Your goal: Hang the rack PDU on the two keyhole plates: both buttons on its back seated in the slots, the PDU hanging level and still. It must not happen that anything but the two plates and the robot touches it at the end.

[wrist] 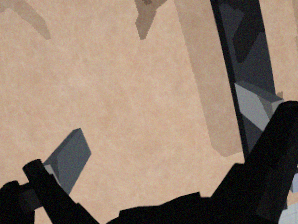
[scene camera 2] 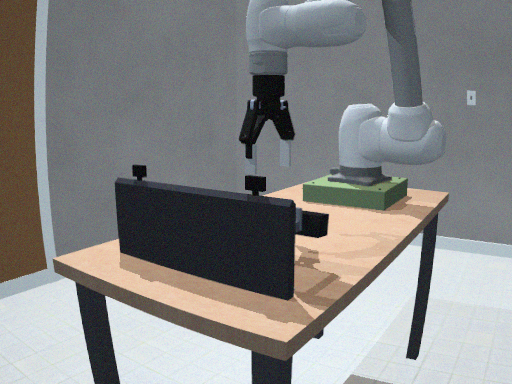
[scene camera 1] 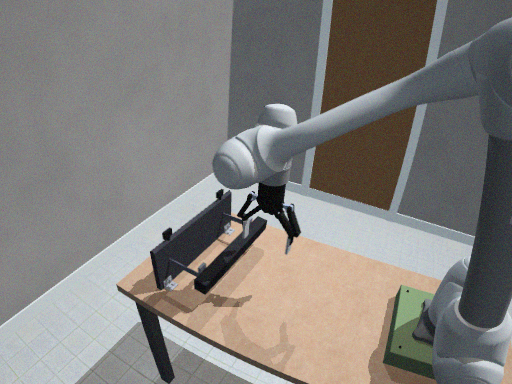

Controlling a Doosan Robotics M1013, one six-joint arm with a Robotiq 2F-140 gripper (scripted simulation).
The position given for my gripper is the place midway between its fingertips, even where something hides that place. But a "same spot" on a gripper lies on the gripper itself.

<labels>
my gripper: wrist 159, 120; scene camera 2; scene camera 1
same spot on my gripper: (scene camera 1: 291, 226) = (scene camera 2: 289, 124)
</labels>
